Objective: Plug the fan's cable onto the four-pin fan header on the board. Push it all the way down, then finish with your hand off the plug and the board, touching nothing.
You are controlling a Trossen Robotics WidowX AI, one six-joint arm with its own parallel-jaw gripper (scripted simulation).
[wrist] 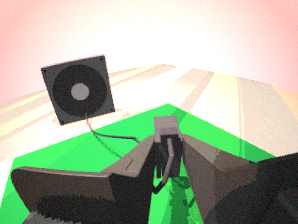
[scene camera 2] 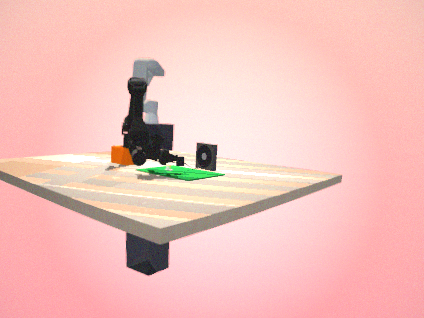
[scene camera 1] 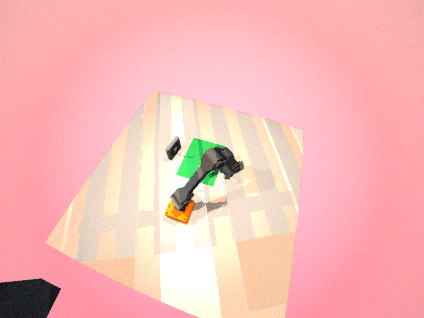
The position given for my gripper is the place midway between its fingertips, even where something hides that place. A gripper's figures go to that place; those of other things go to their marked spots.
Scene:
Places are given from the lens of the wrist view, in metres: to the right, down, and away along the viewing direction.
my gripper (wrist: 167,140): 0.01, 0.02, 0.10
dark fan plug (wrist: 163,126): 0.01, 0.01, 0.10
black fan (wrist: 79,86): -0.13, -0.05, 0.25
The marked spots on the dark fan plug and the black fan are 0.21 m apart.

